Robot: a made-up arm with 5 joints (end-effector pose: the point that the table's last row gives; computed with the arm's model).
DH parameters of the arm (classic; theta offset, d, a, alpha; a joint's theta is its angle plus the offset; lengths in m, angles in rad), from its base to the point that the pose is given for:
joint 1: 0 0.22 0 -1.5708
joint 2: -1.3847 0 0.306 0
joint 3: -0.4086 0 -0.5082 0
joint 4: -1.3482 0 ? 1.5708
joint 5: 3.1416 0.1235 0 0
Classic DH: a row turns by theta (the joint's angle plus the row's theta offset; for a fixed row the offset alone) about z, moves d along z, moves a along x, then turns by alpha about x.
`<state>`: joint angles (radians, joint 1 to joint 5).
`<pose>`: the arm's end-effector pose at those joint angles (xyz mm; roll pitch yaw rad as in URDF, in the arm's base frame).
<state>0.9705 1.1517 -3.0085 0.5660 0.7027</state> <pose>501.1 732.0 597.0 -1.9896 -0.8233 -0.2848</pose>
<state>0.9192 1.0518 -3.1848 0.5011 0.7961</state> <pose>464.6 609.2 783.2 -1.4855 -0.7729 -0.7112</pose>
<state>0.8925 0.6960 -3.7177 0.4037 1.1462</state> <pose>101.7 126.2 1075.4 -0.4844 -0.2075 -1.0515</pose>
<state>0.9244 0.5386 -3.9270 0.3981 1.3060</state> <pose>-62.7 -83.1 1039.0 -0.1462 -0.0395 -0.9083</pose>
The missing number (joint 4, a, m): -0.0968
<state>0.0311 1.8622 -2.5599 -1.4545 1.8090</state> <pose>725.9 22.6 -79.7 -0.9763 0.1985 -1.4071</pose>
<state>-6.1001 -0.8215 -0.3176 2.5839 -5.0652</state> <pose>201.7 37.3 249.2 1.7049 0.3499 -1.3415</pose>
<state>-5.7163 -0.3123 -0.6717 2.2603 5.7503</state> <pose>292.1 185.9 214.0 -2.1089 0.9690 1.6805</pose>
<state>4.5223 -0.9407 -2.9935 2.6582 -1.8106</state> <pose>93.5 486.1 767.8 1.8739 0.2293 -0.1192</pose>
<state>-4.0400 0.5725 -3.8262 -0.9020 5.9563</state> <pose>70.0 -87.9 905.2 -0.4762 0.9340 -1.4688</pose>
